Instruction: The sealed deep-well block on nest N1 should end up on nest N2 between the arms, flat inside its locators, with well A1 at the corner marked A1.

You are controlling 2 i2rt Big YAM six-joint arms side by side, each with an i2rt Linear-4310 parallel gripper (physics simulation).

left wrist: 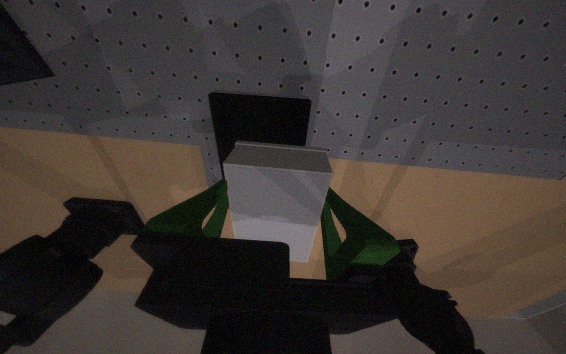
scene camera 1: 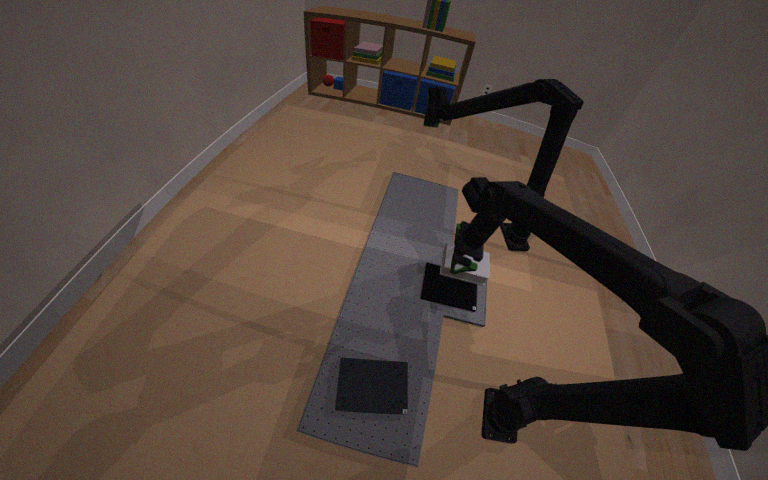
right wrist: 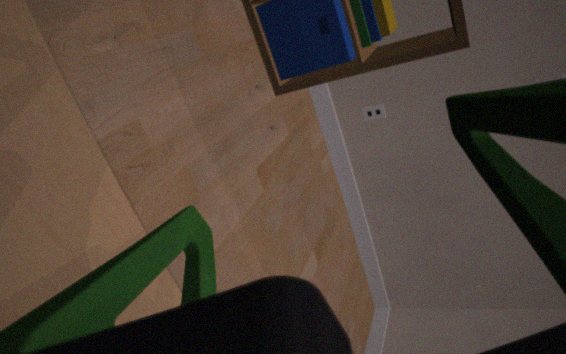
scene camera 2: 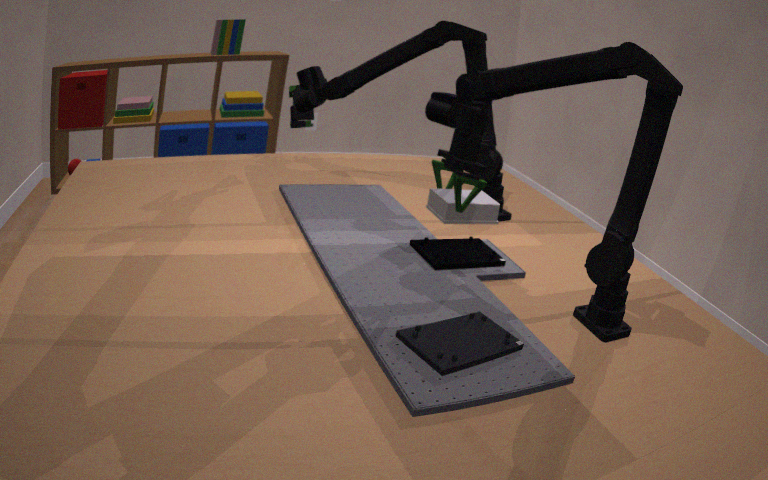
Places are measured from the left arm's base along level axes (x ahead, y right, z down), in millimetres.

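Pixels of known places: left gripper, fingertip midpoint: [left wrist: 277, 183] [scene camera 1: 454, 260] [scene camera 2: 450, 205]; right gripper, fingertip midpoint: [right wrist: 319, 169] [scene camera 2: 291, 110]; left arm's base, origin of the base link: [left wrist: 111, 214] [scene camera 1: 498, 415] [scene camera 2: 601, 325]; right arm's base, origin of the base link: [scene camera 1: 513, 237].
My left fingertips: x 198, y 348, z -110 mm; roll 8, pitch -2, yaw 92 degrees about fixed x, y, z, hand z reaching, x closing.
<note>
For each thing: its top centre in the pictures, then the offset to it from my left fingertips. Level surfaces: height alone.
- white block, middle of its top: [left wrist: 274, 225] [scene camera 2: 466, 195] [scene camera 1: 468, 259] dx -34, dy +1, dz -21 mm
- black nest N2, middle of its top: [left wrist: 259, 162] [scene camera 2: 459, 245] [scene camera 1: 452, 284] dx -22, dy -28, dz +75 mm
- N2's small white corner mark, middle of its top: [scene camera 2: 502, 259] [scene camera 1: 474, 308] dx -99, dy -81, dz +85 mm
- Nest N1, middle of its top: [scene camera 2: 464, 332] [scene camera 1: 373, 385] dx +128, dy -349, dz +75 mm
- grey perforated plate, its level: dz +97 mm
The white block [scene camera 1: 481, 271] [scene camera 2: 481, 212] [left wrist: 277, 200] hangs roughly level between the green fingers of my left gripper [scene camera 1: 461, 253] [scene camera 2: 453, 198] [left wrist: 277, 183], which is shut on it. It is in the air above the far side of the black nest N2 [scene camera 1: 447, 289] [scene camera 2: 455, 255] [left wrist: 260, 120], offset toward the arm-base side and apart from it. N2's small white corner mark [scene camera 1: 474, 307] [scene camera 2: 502, 260] shows. Well A1 cannot be made out. Nest N1 [scene camera 1: 370, 386] [scene camera 2: 461, 341] [left wrist: 20, 55] is bare. My right gripper [scene camera 1: 433, 110] [scene camera 2: 301, 106] [right wrist: 319, 169] is open and empty, high and far from the block.
Both nests stand on a grey perforated plate [scene camera 1: 362, 305] [scene camera 2: 351, 249] [left wrist: 400, 95] on the wooden table. The right arm's base [scene camera 1: 516, 237] stands beyond the block. The left arm's base [scene camera 1: 498, 416] [scene camera 2: 603, 325] stands beside the plate. A wooden shelf [scene camera 1: 390, 104] [scene camera 2: 283, 101] is in the background.
</note>
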